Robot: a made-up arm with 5 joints.
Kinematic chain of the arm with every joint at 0, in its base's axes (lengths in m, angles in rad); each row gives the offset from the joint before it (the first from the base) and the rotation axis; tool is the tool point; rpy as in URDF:
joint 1: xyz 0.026 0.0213 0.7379 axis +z
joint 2: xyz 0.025 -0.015 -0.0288 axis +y
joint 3: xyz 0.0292 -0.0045 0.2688 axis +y
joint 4: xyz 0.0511 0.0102 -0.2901 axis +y
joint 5: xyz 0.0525 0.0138 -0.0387 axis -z
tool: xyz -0.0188 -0.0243 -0.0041 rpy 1.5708 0 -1.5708
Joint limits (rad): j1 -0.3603..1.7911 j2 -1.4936..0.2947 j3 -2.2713..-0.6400 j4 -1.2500..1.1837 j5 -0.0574..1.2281
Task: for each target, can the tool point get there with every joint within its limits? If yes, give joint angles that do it. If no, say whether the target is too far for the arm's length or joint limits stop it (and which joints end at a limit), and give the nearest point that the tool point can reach.
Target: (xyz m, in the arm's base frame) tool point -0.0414 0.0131 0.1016
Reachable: no: joint limits stop it (at a limit: joint 1, joint 2, joint 3, joint 4, joint 5) | nearest point -0.0124 0.2883 0.6474 | short by 0.612 m
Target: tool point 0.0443 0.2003 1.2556
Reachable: yes | joints 1.4422 -0.1941 -2.0956 -0.5188 0.9228
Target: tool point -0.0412 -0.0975 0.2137
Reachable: no: joint limits stop it (at a limit: joint 1, joint 2, joint 3, joint 4, joint 5) | nearest point 0.2703 -0.0930 0.6474 | short by 0.534 m
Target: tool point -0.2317 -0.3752 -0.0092
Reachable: no: too far | nearest point 0.2703 -0.0930 0.6474 | short by 0.873 m
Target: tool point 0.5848 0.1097 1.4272
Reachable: no: too far | nearest point 0.4051 0.0813 1.1856 | short by 0.302 m
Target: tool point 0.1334 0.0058 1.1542
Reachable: yes | joints -0.0091 -0.6391 -1.3576 -1.0381 0.2445
